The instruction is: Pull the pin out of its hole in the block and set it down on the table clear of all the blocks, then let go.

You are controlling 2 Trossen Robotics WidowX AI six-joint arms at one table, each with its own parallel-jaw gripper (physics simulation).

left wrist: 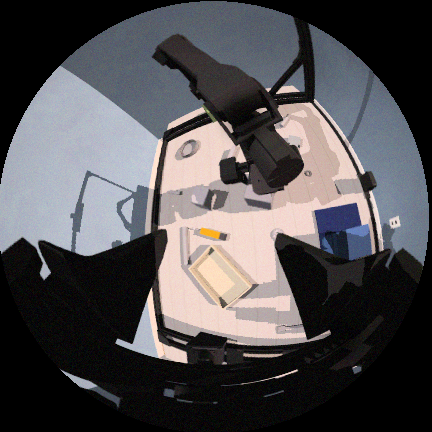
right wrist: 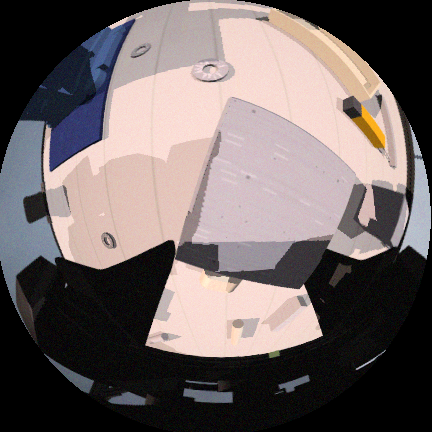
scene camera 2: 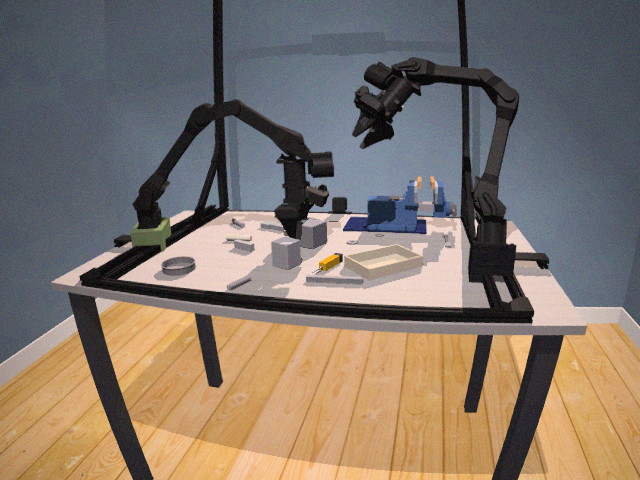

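Where they show: left gripper, between the fingertips: (left wrist: 222, 237) (scene camera 2: 357, 142); left arm's base, origin of its link: (left wrist: 203, 356) (scene camera 2: 492, 246); right arm's base, origin of its link: (scene camera 2: 150, 224).
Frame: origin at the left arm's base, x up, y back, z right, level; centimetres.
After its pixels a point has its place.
Observation:
A grey block (scene camera 2: 314, 233) {x -2.8, y -44.7, z 10.3 cm} (left wrist: 260, 199) {x -0.9, y -43.9, z 13.6 cm} (right wrist: 270, 190) {x -0.9, y -46.3, z 14.3 cm} stands upright at the middle back of the table. The tan pin (right wrist: 212, 281) {x -3.8, y -53.3, z 16.3 cm} sticks out of its side low in the right wrist view; its hole is hidden. My right gripper (scene camera 2: 293, 232) {x -5.1, y -50.9, z 14.9 cm} (right wrist: 234, 245) {x -5.1, y -50.9, z 14.9 cm} is open and low beside this block, pointing down. In its wrist view the fingers stand on either side of the block's near end and the pin, with nothing gripped. My left gripper (scene camera 2: 360, 140) {x 20.6, y -33.5, z 12.2 cm} (left wrist: 222, 237) {x 20.6, y -33.5, z 12.2 cm} is open and empty, high above the table.
A second grey block (scene camera 2: 285, 253) {x -3.0, y -46.4, z -5.7 cm} (left wrist: 201, 196) {x -0.9, y -46.7, z -1.8 cm} stands nearby. A yellow-handled tool (scene camera 2: 329, 261) {x -5.3, y -37.1, z -2.5 cm} (right wrist: 370, 126) {x -5.2, y -38.0, z 0.0 cm} lies beside a cream tray (scene camera 2: 395, 266) {x -5.3, y -22.0, z -2.5 cm}. A blue vise (scene camera 2: 390, 214) {x -2.5, y -28.2, z 32.8 cm} is at the back. A loose tan cylinder (scene camera 2: 239, 238) {x -6.1, y -67.4, z 11.7 cm} (right wrist: 237, 331) {x -5.3, y -65.5, z 12.7 cm}, bars and rings lie around.

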